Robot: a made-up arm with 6 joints.
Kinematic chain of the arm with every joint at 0, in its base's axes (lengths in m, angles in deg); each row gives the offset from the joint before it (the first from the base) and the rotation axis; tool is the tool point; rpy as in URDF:
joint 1: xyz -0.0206 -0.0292 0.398 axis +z
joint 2: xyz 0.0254 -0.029 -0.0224 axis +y
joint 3: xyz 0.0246 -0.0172 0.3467 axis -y
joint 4: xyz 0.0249 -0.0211 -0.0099 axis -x
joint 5: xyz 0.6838 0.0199 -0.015 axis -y
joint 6: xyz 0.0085 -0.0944 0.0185 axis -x
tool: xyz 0.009 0.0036 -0.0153 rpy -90 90 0
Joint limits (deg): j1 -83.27..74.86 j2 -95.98..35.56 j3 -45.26..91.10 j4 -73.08..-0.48 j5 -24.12..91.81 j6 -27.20..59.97
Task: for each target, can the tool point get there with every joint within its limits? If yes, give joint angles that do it. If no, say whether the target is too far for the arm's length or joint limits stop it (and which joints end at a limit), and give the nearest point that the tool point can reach.
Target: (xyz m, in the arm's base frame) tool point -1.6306 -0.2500 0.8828
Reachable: no: too far | nearest point -1.0249 -0.1669 0.6949 | short by 0.640 m
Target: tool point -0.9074 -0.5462 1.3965
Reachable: no: too far | nearest point -0.6726 -0.4093 1.1328 | short by 0.379 m
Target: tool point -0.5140 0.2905 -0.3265
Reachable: no: joint limits stop it (at a limit: joint 1, joint 2, joint 3, joint 4, joint 5) | nearest point 0.1196 0.2216 -0.0868 | short by 0.681 m
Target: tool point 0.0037 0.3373 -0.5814
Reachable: no: joint limits stop it (at a limit: joint 1, joint 2, joint 4, joint 5, joint 6) | nearest point 0.1367 0.2541 -0.0878 | short by 0.518 m
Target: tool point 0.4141 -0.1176 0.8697
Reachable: yes | joints 0.33 -53.94 -26.15 -67.01 26.75 -4.76
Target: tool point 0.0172 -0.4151 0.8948
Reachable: yes | joints -70.78 -62.63 -28.69 -61.31 -3.29 12.52
